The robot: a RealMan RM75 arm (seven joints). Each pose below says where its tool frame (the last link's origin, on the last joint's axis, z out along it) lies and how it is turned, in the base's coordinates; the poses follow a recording.
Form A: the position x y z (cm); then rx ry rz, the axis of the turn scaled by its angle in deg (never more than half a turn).
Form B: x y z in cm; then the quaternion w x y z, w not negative. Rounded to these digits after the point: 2 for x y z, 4 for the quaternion.
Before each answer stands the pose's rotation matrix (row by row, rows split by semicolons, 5 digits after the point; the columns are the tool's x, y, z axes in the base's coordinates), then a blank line. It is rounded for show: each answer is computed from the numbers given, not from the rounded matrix.
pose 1, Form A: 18.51, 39.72, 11.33, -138.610, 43.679, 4.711
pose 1, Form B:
0.83357 -0.54048 0.11424; -0.50369 -0.65867 0.55897; -0.22686 -0.52348 -0.82128

18.51, 39.72, 11.33, 0.2973, -0.9102, 0.2868, 0.0309
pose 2, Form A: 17.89, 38.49, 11.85, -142.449, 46.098, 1.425
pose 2, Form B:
0.82318 -0.55067 0.13832; -0.54108 -0.68700 0.48504; -0.17207 -0.47412 -0.86348

17.89, 38.49, 11.85, 0.2611, -0.9184, 0.2972, 0.0092
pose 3, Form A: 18.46, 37.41, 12.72, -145.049, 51.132, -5.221
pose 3, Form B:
0.78828 -0.57948 0.20695; -0.60934 -0.68838 0.39348; -0.08556 -0.43627 -0.89574

18.46, 37.41, 12.72, 0.2259, -0.9182, 0.3237, -0.0331
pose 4, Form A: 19.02, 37.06, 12.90, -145.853, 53.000, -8.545
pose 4, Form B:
0.77219 -0.58817 0.24037; -0.63392 -0.68733 0.35457; -0.04334 -0.42617 -0.90360

19.02, 37.06, 12.90, 0.2129, -0.9169, 0.3332, -0.0537
